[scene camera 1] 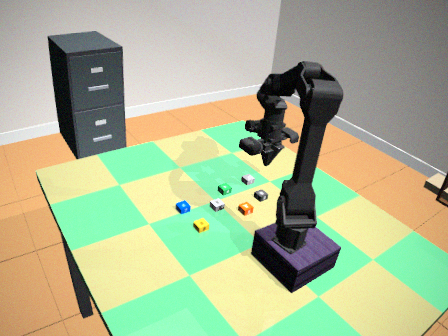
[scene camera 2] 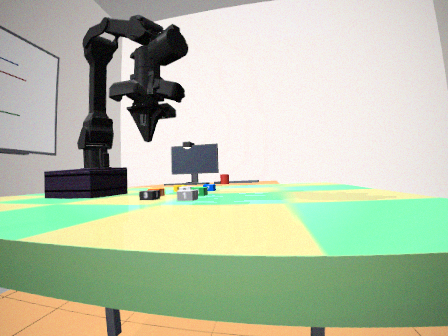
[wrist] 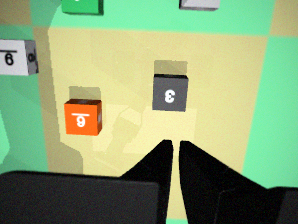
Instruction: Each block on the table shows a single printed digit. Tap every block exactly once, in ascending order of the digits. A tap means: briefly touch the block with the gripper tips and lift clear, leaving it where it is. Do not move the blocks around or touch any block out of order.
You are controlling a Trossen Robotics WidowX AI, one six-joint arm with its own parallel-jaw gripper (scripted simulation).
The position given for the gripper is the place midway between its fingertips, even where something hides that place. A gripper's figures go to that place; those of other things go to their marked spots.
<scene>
The gripper (wrist: 174, 148): 11 cm from the lens. A dark grey block (wrist: 170, 91): 21 cm from the lens.
</scene>
